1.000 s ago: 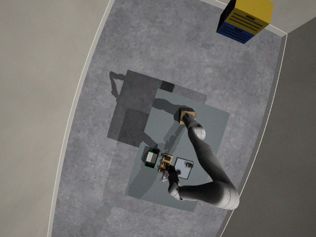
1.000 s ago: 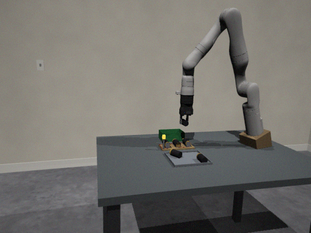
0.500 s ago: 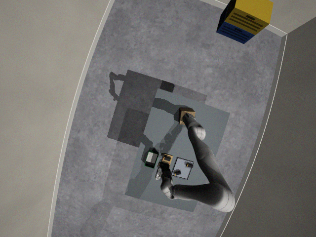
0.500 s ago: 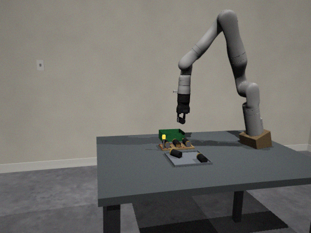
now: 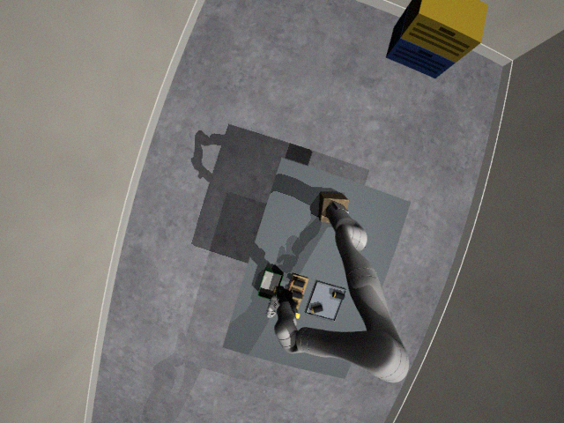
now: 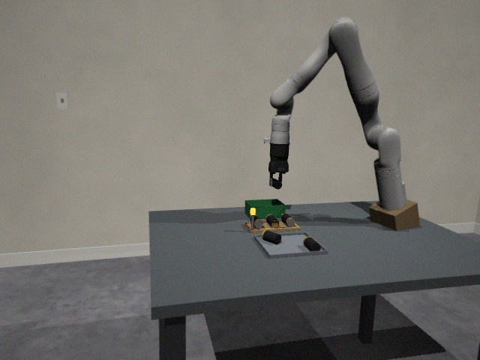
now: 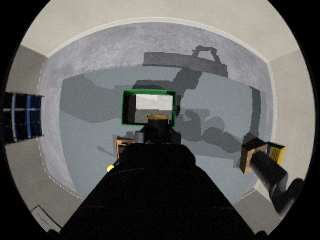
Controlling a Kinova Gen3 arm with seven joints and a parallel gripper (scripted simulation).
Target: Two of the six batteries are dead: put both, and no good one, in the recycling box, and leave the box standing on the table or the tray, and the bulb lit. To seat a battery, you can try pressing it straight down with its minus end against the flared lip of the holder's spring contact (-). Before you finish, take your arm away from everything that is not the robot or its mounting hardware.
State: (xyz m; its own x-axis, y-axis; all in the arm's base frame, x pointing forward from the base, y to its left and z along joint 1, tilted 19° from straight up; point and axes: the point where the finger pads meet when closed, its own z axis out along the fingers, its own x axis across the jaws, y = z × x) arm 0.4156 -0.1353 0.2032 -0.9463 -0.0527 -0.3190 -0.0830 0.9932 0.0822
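Now: hand 30 mm short of the green recycling box, 40 mm to the left of it and 140 mm above it. Round my hand: grey tray (30 mm ahead, 290 mm to the left, 160 mm below).
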